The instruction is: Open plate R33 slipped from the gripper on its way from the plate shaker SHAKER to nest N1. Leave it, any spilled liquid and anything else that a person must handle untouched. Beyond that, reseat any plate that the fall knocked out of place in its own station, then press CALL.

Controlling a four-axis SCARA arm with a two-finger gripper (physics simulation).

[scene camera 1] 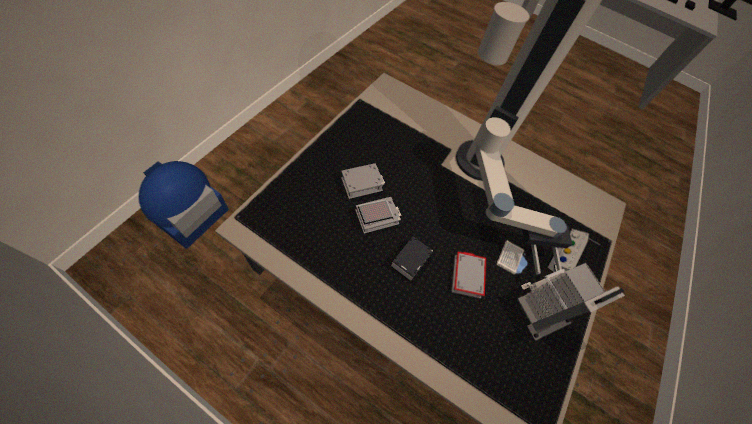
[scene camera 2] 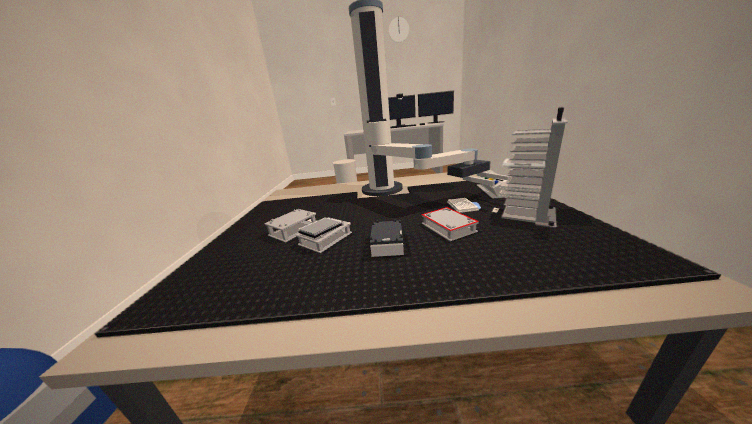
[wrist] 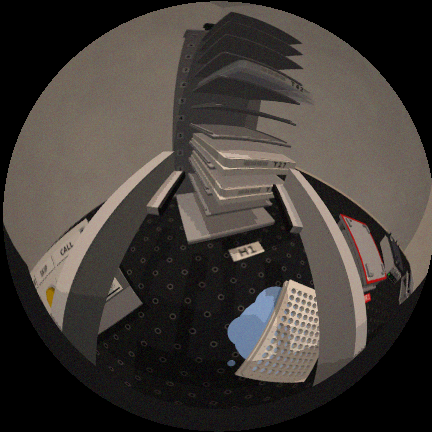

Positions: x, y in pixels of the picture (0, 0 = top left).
Scene:
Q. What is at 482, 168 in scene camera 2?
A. The gripper.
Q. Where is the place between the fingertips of the gripper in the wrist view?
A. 230, 168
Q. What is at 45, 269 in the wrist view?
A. A button panel.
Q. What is the gripper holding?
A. Nothing.

